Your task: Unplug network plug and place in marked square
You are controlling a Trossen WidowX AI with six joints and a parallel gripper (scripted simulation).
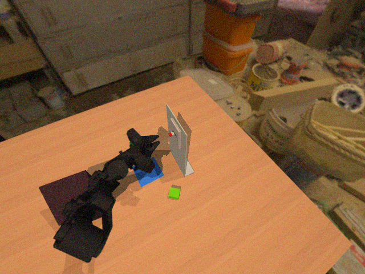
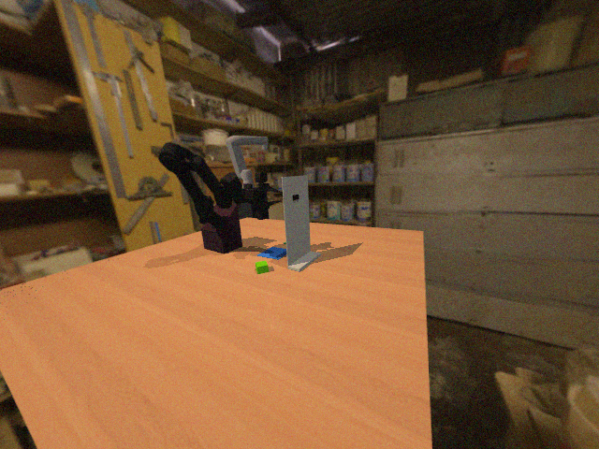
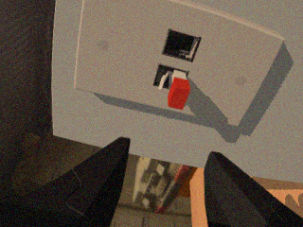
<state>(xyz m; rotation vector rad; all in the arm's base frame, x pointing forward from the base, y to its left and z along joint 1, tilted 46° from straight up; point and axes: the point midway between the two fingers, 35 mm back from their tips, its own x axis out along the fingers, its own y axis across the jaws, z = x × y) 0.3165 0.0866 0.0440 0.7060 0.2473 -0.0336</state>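
The network plug lies 60 mm ahead of my gripper tip. From my gripper tip the other things lie so: grey upright panel (110 mm below, 80 mm ahead, 10 mm to the right); blue marked square (260 mm below, 80 mm behind, 30 mm to the left).
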